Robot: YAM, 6 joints.
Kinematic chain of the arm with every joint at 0, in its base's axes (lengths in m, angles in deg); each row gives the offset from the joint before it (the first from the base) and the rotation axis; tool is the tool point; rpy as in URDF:
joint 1: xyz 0 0 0.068 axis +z
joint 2: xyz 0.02 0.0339 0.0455 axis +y
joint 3: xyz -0.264 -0.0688 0 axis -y
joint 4: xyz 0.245 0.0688 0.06 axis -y
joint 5: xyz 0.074 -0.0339 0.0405 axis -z
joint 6: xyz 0.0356 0 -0.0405 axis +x
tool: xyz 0 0 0 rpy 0 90 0
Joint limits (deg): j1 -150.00..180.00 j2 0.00..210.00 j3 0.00..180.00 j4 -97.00..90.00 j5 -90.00..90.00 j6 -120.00..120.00
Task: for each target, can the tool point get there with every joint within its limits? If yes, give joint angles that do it. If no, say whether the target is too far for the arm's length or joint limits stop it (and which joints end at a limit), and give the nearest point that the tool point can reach.
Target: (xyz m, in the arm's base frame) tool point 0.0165 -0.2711 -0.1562
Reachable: yes | joints -93.13 170.48 51.04 68.68 -61.31 24.90
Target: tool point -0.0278 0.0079 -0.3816
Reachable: no: joint limits stop it (at a limit: joint 2) | nearest point -0.0590 0.0168 -0.3281 | short by 0.063 m
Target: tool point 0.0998 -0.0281 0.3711
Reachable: yes | joints -29.90 31.88 52.34 -34.31 -45.50 77.41
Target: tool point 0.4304 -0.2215 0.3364
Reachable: yes | joints -31.18 118.33 105.44 4.00 -69.58 44.36
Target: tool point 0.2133 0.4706 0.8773
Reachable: no: too far | nearest point 0.1491 0.3290 0.6382 | short by 0.285 m
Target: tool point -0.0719 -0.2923 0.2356
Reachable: yes | joints -101.02 80.97 36.08 40.48 24.34 -69.88
